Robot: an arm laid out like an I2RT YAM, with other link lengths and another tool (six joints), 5 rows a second.
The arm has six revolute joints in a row. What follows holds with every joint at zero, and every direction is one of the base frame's. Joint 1 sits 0.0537 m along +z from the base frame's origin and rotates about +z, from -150 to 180 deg. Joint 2 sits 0.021 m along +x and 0.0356 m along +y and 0.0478 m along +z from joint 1 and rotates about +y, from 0 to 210 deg. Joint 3 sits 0.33 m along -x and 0.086 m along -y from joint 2 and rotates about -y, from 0 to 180 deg. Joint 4 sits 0.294 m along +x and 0.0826 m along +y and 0.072 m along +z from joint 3 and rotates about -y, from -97 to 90 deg. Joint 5 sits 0.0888 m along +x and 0.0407 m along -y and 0.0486 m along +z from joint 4 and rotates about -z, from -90 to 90 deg. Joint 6 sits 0.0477 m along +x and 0.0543 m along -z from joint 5 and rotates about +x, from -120 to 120 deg. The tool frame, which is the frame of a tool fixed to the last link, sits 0.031 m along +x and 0.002 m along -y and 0.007 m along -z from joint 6; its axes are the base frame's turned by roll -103.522, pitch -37.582 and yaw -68.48 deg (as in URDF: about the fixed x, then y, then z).
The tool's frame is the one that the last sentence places.
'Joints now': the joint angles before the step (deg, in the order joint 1, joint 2, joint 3, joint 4, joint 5, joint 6). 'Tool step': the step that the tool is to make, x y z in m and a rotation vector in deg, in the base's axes. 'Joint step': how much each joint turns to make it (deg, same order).
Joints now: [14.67, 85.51, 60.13, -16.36, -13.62, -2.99]
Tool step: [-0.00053, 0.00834, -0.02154, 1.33, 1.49, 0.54]
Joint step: [0.97, 1.50, -2.56, 3.35, -0.80, 1.58]
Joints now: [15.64, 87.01, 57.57, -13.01, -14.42, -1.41]
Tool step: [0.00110, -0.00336, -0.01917, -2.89, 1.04, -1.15]
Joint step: [0.01, 1.50, -1.50, 0.97, 2.56, -1.05]
